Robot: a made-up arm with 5 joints. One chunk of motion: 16 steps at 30 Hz.
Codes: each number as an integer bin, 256 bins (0 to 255) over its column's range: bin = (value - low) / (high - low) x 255, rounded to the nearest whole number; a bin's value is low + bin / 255 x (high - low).
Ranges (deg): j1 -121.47..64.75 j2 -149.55..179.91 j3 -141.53..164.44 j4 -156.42..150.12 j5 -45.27..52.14
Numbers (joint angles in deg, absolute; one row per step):
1: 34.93 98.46 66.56 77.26 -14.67
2: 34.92 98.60 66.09 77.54 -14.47
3: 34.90 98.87 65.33 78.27 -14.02
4: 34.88 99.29 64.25 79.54 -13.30
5: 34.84 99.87 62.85 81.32 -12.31
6: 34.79 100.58 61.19 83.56 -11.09
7: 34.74 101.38 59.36 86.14 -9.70
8: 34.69 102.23 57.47 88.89 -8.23
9: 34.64 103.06 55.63 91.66 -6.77
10: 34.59 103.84 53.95 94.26 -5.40
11: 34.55 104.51 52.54 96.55 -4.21
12: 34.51 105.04 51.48 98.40 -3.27
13: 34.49 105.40 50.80 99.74 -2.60
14: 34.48 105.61 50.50 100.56 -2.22
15: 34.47 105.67 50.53 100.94 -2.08
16: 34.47 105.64 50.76 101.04 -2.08
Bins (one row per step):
1: 214 192 173 194 80
2: 214 192 173 195 81
3: 214 192 172 195 82
4: 214 193 172 196 84
5: 214 193 170 198 86
6: 214 194 169 200 89
7: 214 194 167 202 93
8: 214 195 166 204 97
9: 214 196 164 206 101
10: 214 196 163 209 104
11: 214 197 162 210 107
12: 214 197 161 212 110
13: 214 197 160 213 112
14: 214 197 160 214 113
15: 214 198 160 214 113
16: 214 198 160 214 113

